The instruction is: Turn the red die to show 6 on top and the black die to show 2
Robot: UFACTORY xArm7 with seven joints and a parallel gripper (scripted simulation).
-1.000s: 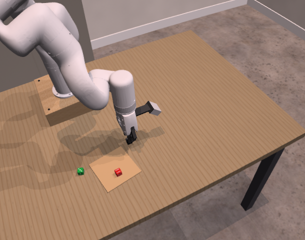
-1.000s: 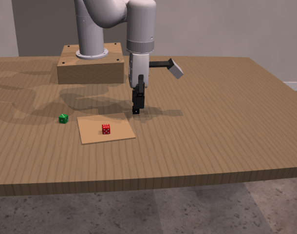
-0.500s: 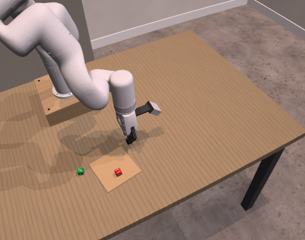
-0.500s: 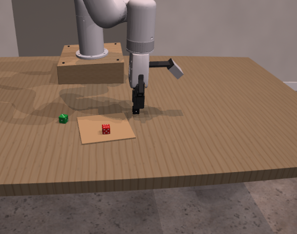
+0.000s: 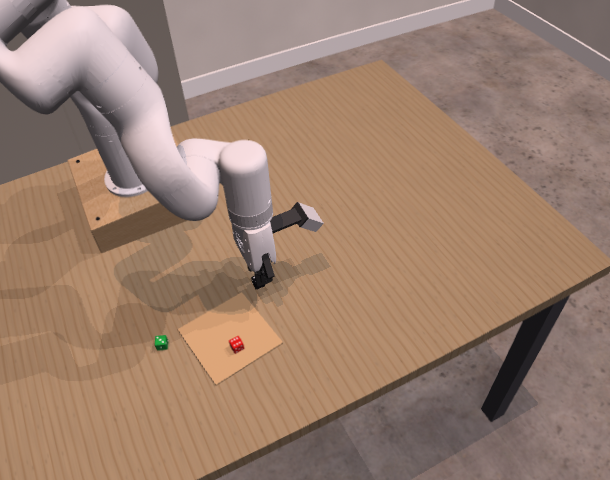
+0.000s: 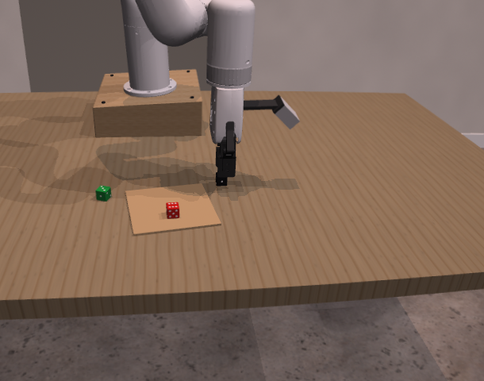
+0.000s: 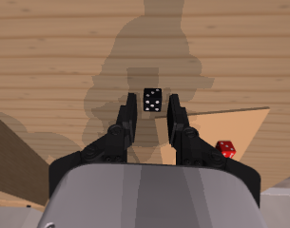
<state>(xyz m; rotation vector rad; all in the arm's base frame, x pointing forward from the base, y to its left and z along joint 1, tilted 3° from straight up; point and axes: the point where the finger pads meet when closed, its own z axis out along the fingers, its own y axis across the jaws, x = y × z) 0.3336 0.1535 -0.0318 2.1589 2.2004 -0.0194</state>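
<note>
Right now my hand is 1 cm to the left of the black die and 4 cm above it. The rest, counted from my hand: red die (12 cm ahead, 9 cm to the right, 3 cm below); then tan mat (9 cm ahead, 10 cm to the right, 4 cm below); then green die (5 cm ahead, 22 cm to the right, 4 cm below).
</note>
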